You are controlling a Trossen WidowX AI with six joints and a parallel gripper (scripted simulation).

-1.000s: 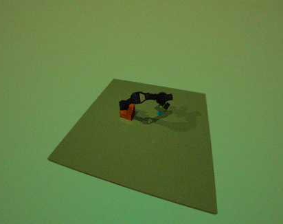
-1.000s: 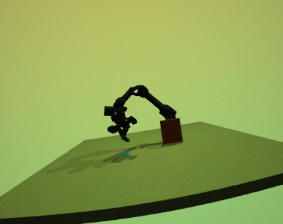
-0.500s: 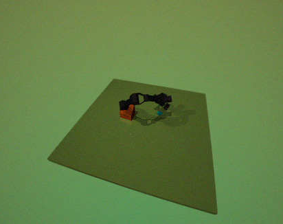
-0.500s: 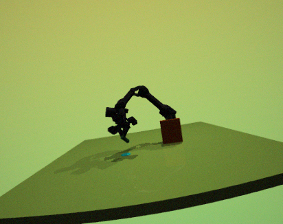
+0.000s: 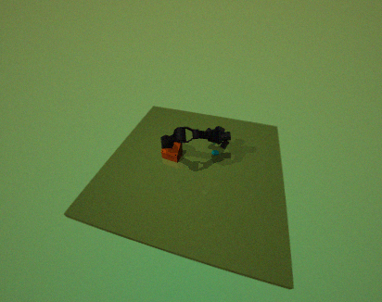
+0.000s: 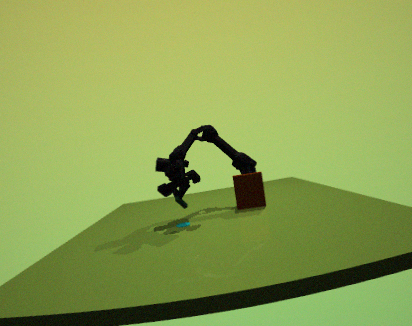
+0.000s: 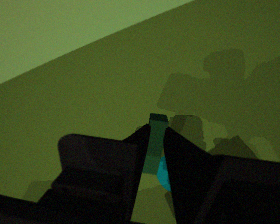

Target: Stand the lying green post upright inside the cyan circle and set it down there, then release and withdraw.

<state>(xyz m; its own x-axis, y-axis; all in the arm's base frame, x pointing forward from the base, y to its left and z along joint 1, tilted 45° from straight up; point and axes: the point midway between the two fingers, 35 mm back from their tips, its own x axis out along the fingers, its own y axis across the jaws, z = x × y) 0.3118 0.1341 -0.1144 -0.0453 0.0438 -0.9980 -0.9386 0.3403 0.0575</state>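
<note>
Now: gripper tip 12 cm above the cyan circle, 4 cm to the left of it and 1 cm short of it. From my gripper tip the other things lie so: green post 2 cm below, 1 cm to the right, 1 cm behind.
</note>
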